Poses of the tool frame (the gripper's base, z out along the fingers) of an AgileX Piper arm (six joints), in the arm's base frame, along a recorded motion.
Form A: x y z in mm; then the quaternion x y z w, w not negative.
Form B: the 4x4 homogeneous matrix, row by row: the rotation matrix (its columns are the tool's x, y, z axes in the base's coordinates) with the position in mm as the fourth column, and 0 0 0 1 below. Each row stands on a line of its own. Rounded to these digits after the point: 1 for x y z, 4 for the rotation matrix.
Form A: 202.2 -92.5 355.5 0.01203 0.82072 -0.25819 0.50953
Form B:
-0.4805 0.2829 0.8301 202.2
-0.2434 0.8664 -0.4361 -92.5
-0.8426 -0.4115 -0.3474 355.5
0 0 0 1

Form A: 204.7 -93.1 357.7 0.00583 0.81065 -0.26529 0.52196
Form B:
-0.4551 0.2864 0.8432 204.7
-0.2675 0.8592 -0.4362 -93.1
-0.8493 -0.4240 -0.3144 357.7
0 0 0 1

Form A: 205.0 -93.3 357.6 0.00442 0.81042 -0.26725 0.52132
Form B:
-0.4564 0.2858 0.8426 205.0
-0.2715 0.8571 -0.4378 -93.3
-0.8473 -0.4286 -0.3136 357.6
0 0 0 1

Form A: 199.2 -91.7 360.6 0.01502 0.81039 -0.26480 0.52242
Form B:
-0.4537 0.3010 0.8388 199.2
-0.2523 0.8593 -0.4449 -91.7
-0.8547 -0.4135 -0.3139 360.6
0 0 0 1

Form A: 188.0 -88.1 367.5 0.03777 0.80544 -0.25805 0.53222
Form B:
-0.4306 0.3355 0.8378 188.0
-0.2138 0.8640 -0.4559 -88.1
-0.8768 -0.3755 -0.3003 367.5
0 0 0 1

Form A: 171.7 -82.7 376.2 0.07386 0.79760 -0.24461 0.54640
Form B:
-0.3920 0.3851 0.8355 171.7
-0.1495 0.8694 -0.4709 -82.7
-0.9077 -0.3095 -0.2832 376.2
0 0 0 1

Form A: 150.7 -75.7 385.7 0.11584 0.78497 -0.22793 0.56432
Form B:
-0.3363 0.4391 0.8331 150.7
-0.0754 0.8693 -0.4886 -75.7
-0.9387 -0.2271 -0.2592 385.7
0 0 0 1

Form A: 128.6 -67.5 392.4 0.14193 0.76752 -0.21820 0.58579
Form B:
-0.2734 0.4735 0.8373 128.6
-0.0378 0.8645 -0.5012 -67.5
-0.9612 -0.1687 -0.2185 392.4
0 0 0 1

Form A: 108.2 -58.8 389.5 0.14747 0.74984 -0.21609 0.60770
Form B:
-0.2179 0.4838 0.8476 108.2
-0.0415 0.8631 -0.5033 -58.8
-0.9751 -0.1448 -0.1680 389.5
0 0 0 1

